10 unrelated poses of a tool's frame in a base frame.
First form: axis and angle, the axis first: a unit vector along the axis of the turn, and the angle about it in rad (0 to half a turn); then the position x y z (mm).
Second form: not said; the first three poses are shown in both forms.
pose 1, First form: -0.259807, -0.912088, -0.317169, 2.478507, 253.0, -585.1, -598.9
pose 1, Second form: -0.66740, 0.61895, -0.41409, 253.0; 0.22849, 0.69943, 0.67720, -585.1; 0.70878, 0.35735, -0.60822, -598.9; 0, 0, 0, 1
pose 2, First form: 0.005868, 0.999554, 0.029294, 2.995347, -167.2, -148.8, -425.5
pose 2, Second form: -0.98926, 0.00740, 0.14600, -167.2; 0.01594, 0.99822, 0.05739, -148.8; -0.14532, 0.05910, -0.98762, -425.5; 0, 0, 0, 1
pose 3, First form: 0.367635, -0.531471, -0.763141, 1.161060, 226.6, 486.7, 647.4
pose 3, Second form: 0.47968, 0.58242, -0.65627, 226.6; -0.81752, 0.56831, -0.09319, 486.7; 0.31869, 0.58122, 0.74875, 647.4; 0, 0, 0, 1
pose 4, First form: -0.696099, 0.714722, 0.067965, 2.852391, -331.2, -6.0, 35.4
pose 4, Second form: -0.00949, -0.99376, 0.11117, -331.2; -0.95499, 0.04197, 0.29365, -6.0; -0.29649, -0.10338, -0.94943, 35.4; 0, 0, 0, 1
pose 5, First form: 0.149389, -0.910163, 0.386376, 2.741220, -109.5, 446.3, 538.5
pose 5, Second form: -0.87805, -0.41178, -0.24387, -109.5; -0.11059, 0.67036, -0.73375, 446.3; 0.46562, -0.61729, -0.63415, 538.5; 0, 0, 0, 1
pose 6, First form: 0.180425, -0.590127, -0.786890, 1.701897, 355.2, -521.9, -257.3
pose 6, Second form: -0.09392, 0.65975, -0.74560, 355.2; -0.90053, 0.26305, 0.34619, -521.9; 0.42453, 0.70395, 0.56942, -257.3; 0, 0, 0, 1
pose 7, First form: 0.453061, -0.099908, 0.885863, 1.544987, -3.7, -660.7, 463.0
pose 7, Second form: 0.22577, -0.92966, 0.29112, -3.7; 0.84147, 0.03553, -0.53913, -660.7; 0.49087, 0.36669, 0.79031, 463.0; 0, 0, 0, 1
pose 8, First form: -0.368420, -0.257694, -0.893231, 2.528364, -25.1, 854.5, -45.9
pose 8, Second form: -0.57106, 0.68664, 0.44990, -25.1; -0.34148, -0.69708, 0.63045, 854.5; 0.74651, 0.20639, 0.63255, -45.9; 0, 0, 0, 1
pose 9, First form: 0.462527, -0.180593, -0.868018, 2.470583, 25.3, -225.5, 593.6
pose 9, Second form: -0.40171, 0.39076, -0.82821, 25.3; -0.68866, -0.72504, -0.00806, -225.5; -0.60363, 0.56712, 0.56036, 593.6; 0, 0, 0, 1
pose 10, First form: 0.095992, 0.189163, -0.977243, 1.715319, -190.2, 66.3, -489.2
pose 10, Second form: -0.13348, 0.98783, 0.07987, -190.2; -0.94628, -0.10308, -0.30647, 66.3; -0.29451, -0.11649, 0.94852, -489.2; 0, 0, 0, 1
